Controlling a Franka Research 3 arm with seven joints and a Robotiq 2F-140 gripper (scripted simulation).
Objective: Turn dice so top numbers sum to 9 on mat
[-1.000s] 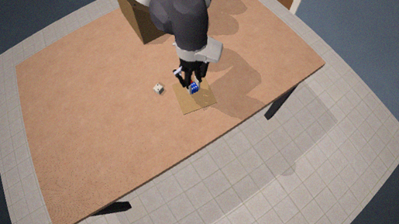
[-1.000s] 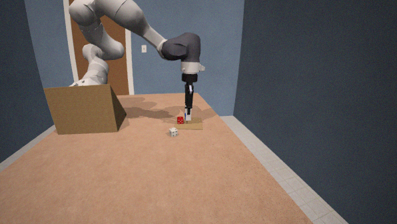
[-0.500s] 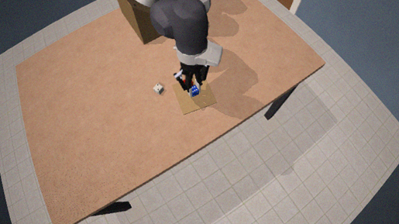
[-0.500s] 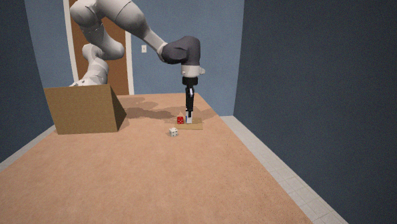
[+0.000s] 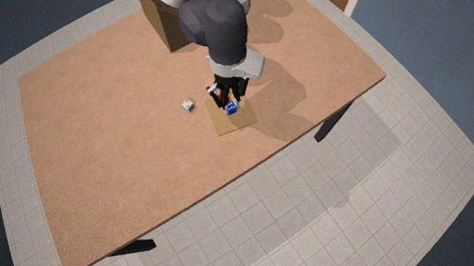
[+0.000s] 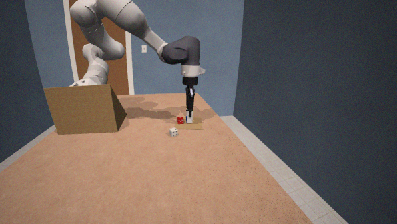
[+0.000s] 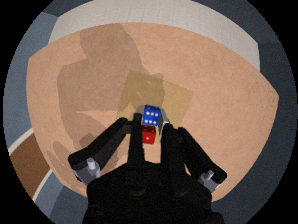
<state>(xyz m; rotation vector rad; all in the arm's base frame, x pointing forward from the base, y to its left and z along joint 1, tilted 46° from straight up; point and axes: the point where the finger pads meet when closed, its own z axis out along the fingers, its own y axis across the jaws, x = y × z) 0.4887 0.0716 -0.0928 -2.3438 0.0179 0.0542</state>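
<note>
Right now the blue die is 20 mm below my hand. Also, from my hand: white die (110 mm to the right, 90 mm behind, 30 mm below); then tan mat (40 mm below); then red die (50 mm behind, 20 mm below).
</note>
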